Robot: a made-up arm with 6 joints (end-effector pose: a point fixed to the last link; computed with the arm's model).
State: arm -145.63 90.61 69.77 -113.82 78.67 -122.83
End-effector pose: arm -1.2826 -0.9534 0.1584 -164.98 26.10 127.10
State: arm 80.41 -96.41 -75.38 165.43 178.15 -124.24
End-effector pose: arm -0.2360 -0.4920 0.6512 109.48 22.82 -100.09
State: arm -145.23 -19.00 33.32 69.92 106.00 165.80
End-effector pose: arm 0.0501 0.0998 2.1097 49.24 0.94 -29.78
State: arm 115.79 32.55 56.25 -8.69 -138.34 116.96
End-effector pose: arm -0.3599 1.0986 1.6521 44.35 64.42 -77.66
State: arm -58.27 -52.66 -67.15 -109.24 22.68 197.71
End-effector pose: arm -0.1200 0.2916 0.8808 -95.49 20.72 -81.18
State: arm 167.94 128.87 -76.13 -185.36 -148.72 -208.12
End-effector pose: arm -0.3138 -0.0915 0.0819 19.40 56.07 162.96
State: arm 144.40 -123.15 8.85 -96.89 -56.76 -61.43
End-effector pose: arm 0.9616 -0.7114 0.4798 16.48 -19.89 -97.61
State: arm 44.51 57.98 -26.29 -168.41 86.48 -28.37
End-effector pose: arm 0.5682 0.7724 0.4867 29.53 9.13 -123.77
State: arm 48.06 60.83 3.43 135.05 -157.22 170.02
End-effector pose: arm 0.8293 1.0879 0.5951 103.79 -67.57 -86.13
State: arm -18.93 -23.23 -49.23 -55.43 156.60 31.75
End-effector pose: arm 0.0290 -0.1034 1.1320 79.91 -37.22 -174.68
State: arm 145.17 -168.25 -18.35 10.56 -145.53 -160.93
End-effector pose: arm 0.7098 -0.3074 -0.2622 170.07 -3.89 139.20
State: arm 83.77 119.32 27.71 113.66 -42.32 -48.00
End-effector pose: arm 0.0539 1.0694 -0.6205 -134.22 48.30 15.78
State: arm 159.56 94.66 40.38 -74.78 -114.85 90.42
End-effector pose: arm -1.2130 0.4957 -0.1487 54.47 -11.66 -83.82
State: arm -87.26 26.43 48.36 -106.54 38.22 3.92
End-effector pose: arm 0.0968 -1.0954 1.5748 112.33 -7.47 -124.00
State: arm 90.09 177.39 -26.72 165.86 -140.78 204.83
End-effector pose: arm -0.1502 -0.5189 -0.3501 -52.38 61.18 71.40
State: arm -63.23 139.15 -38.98 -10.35 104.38 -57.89
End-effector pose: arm -0.0908 -0.1600 -0.2919 24.82 70.79 -95.16
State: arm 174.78 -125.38 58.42 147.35 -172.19 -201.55
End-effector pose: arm 1.4624 -0.2652 -0.2321 -11.06 2.78 170.57
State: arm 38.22 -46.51 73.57 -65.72 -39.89 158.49
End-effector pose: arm -0.7189 -0.6476 1.8578 152.49 -52.76 143.20
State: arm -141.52 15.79 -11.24 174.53 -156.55 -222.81
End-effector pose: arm -0.5613 -0.6442 1.2977 -144.83 -50.33 41.89
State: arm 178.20 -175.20 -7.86 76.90 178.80 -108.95
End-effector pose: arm 0.7150 0.0128 -0.5752 -173.88 12.93 179.40
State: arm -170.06 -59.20 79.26 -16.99 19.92 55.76
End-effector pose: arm 1.3062 0.3801 1.5077 137.91 -22.31 16.12
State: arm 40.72 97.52 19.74 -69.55 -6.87 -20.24
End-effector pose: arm 0.8375 0.6491 -0.2457 122.61 78.29 74.22
